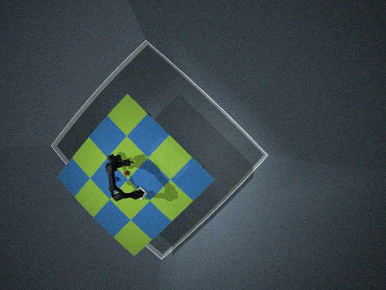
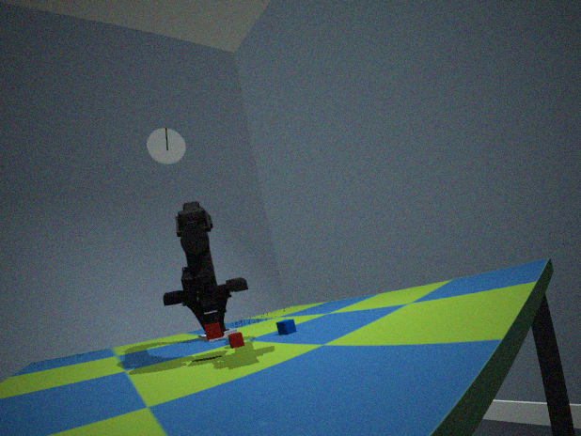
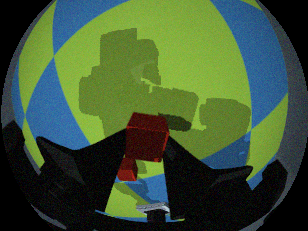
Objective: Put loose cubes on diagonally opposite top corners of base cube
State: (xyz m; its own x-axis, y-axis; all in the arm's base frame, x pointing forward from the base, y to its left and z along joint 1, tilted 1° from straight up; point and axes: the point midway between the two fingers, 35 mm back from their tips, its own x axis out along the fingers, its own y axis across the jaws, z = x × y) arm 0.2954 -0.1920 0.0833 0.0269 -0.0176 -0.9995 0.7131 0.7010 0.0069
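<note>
My gripper tip is 6 cm past the red cube, 9 cm to the right of it and 5 cm above it.
</note>
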